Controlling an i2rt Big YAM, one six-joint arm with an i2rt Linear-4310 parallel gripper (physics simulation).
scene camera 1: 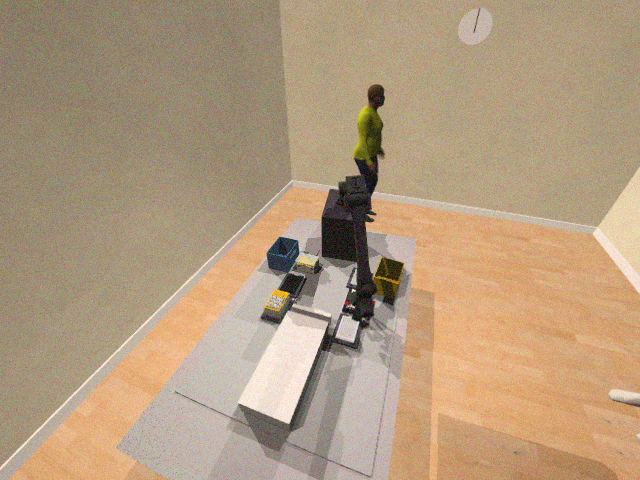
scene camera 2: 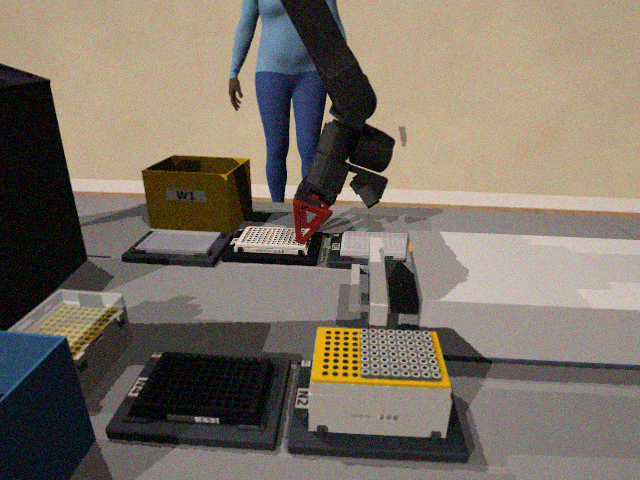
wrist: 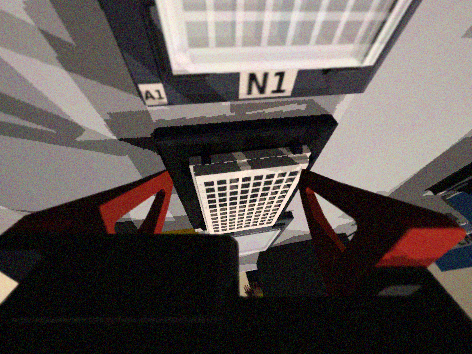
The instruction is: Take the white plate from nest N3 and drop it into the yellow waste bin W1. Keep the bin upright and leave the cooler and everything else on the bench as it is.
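Places are measured from the arm's base along level axes (x down, y ahead, z right), in millimetres.
Where they show: gripper, fingertip midpoint: [scene camera 2: 302, 236] [wrist: 235, 176].
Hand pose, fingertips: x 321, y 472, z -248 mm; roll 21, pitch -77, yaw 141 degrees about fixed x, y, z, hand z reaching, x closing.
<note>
After its pixels a point has its place.
The white plate [scene camera 2: 268, 238] {x 318, y 417, z -219 mm} [wrist: 247, 197] {x 318, y 446, z -235 mm}, with a grid of square wells, sits level in a black nest [scene camera 2: 273, 259] {x 334, y 440, z -172 mm} [wrist: 240, 131] {x 333, y 505, z -248 mm}, the middle one of the far row; its label is not readable. My gripper [scene camera 2: 302, 238] {x 322, y 472, z -248 mm} [wrist: 235, 176] {x 322, y 472, z -248 mm} is open and empty, tilted, with its red fingertips low at the plate's end nearest nest N1. In the wrist view one finger stands on each side of the plate. The yellow bin W1 [scene camera 1: 387, 281] {x 231, y 320, z -353 mm} [scene camera 2: 196, 212] {x 303, y 253, z -278 mm} stands upright behind the far row; a strip of yellow [wrist: 180, 232] {x 339, y 322, z -303 mm} shows in the wrist view. In scene camera 1 the arm largely hides the plate.
Nest N1 [scene camera 2: 348, 262] {x 332, y 566, z -183 mm} [wrist: 267, 84] {x 331, y 535, z -239 mm} holds a clear-lidded plate; another nest [scene camera 2: 170, 257] {x 331, y 269, z -137 mm} holds a pale flat plate. A long white box [scene camera 1: 289, 361] {x 260, y 897, z -101 mm}, yellow tip rack [scene camera 1: 276, 302] {x 266, y 656, z 115 mm} [scene camera 2: 379, 382] {x 271, y 641, z 165 mm}, black plate [scene camera 2: 201, 387] {x 317, y 464, z 157 mm}, clear-walled rack [scene camera 2: 77, 322] {x 274, y 314, z 137 mm}, blue bin [scene camera 1: 282, 254] {x 340, y 251, z 337 mm} and black block [scene camera 1: 338, 235] {x 162, y 135, z -2 mm} stand around.
</note>
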